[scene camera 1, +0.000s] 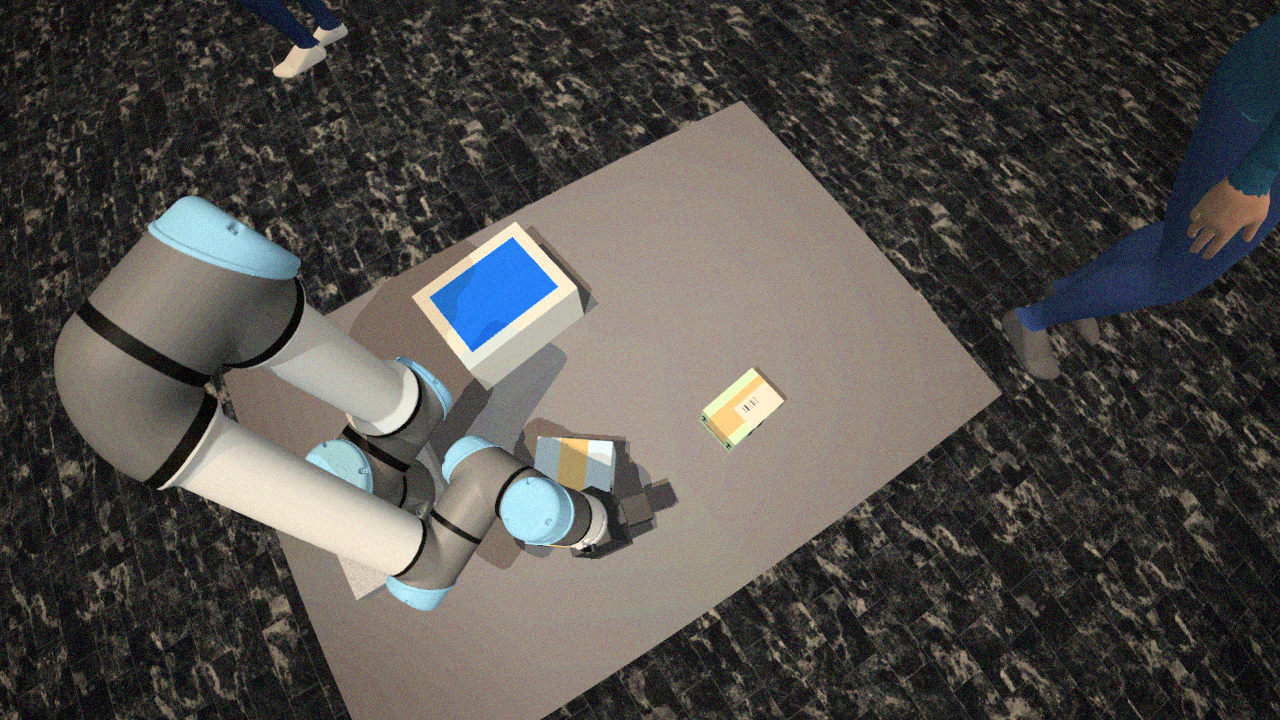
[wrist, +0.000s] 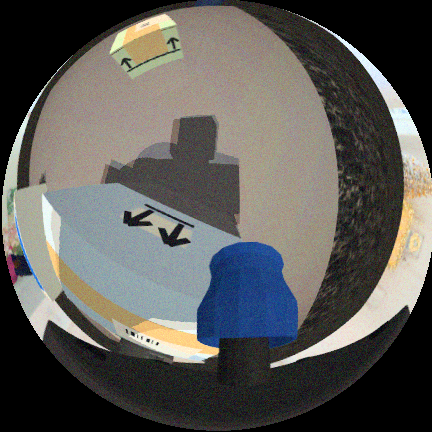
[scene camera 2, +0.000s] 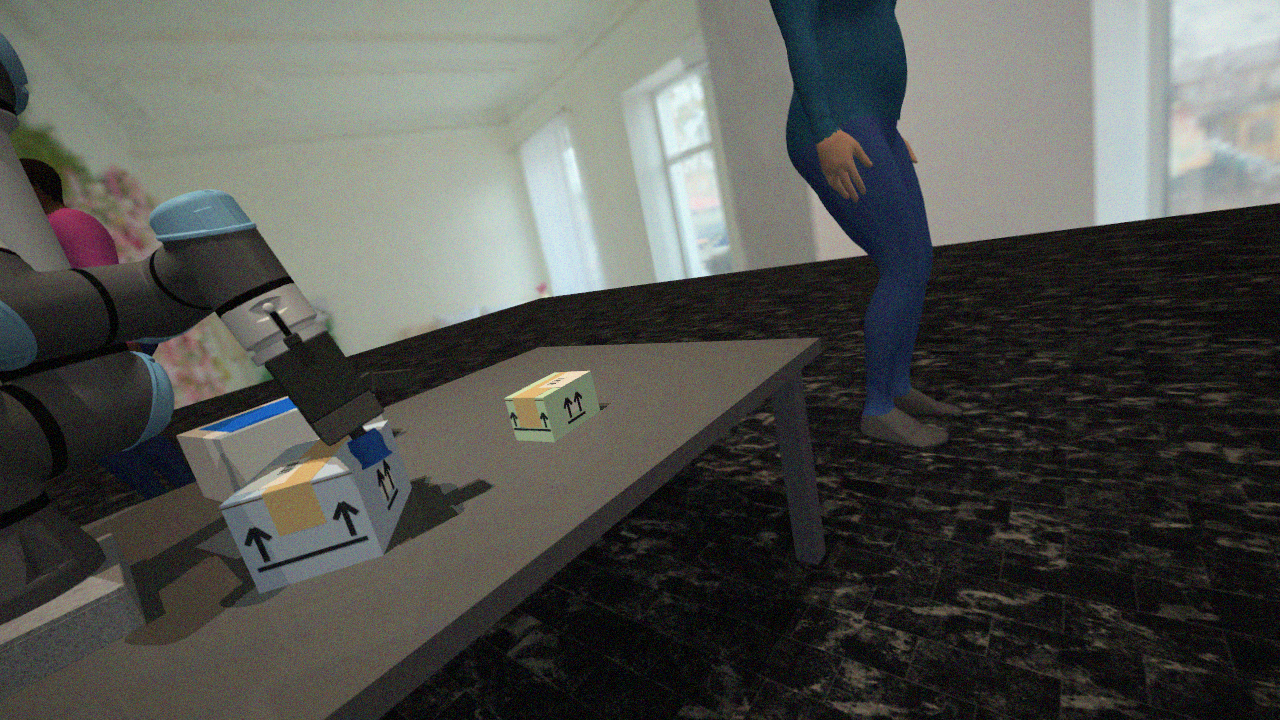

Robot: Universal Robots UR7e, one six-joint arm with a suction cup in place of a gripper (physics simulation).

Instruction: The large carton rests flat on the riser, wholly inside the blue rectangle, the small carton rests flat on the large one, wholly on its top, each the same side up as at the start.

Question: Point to my suction cup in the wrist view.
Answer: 247,296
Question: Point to a riser with blue rectangle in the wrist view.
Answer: At 30,229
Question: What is my suction cup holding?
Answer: A large pale blue carton.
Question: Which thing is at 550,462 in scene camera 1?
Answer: A large pale blue carton.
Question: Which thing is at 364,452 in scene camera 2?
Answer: My suction cup.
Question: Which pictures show the riser with blue rectangle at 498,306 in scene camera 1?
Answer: Scene camera 1, the wrist view and scene camera 2: all of them.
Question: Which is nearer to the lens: the large pale blue carton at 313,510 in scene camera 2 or the riser with blue rectangle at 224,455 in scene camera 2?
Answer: The large pale blue carton.
